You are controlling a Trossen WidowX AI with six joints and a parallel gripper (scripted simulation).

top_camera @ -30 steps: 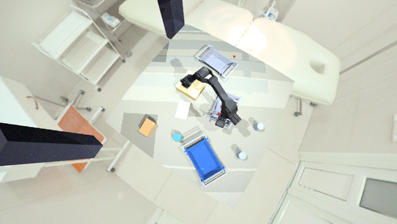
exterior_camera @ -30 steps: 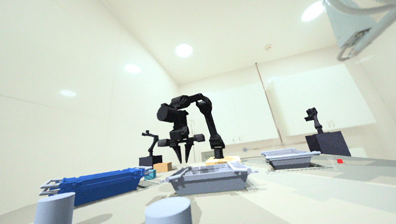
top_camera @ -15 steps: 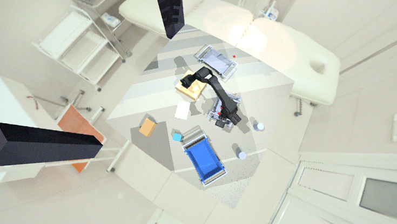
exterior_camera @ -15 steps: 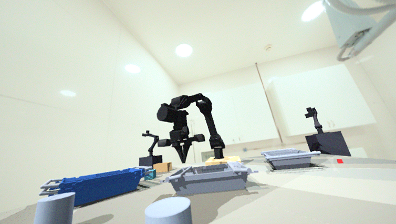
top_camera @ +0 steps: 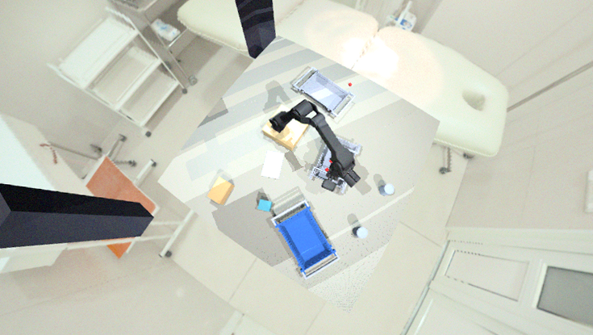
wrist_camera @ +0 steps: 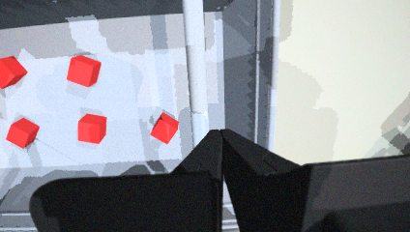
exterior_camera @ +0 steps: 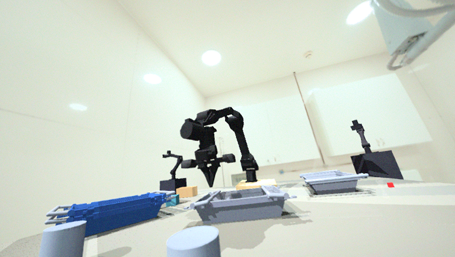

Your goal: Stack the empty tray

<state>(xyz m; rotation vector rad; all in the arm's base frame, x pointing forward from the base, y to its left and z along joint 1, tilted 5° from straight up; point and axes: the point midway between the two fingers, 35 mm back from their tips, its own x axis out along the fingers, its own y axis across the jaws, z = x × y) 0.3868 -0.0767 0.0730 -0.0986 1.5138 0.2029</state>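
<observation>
The grey tray lies 31 cm behind my gripper tip, 43 cm to the left of it and 4 cm below it. Round my gripper tip: tan block 43 cm behind, 40 cm to the right, 6 cm below; then cyan block 19 cm behind, 32 cm to the right, 7 cm below; then white card 30 cm behind, 11 cm to the right, 9 cm below.
</observation>
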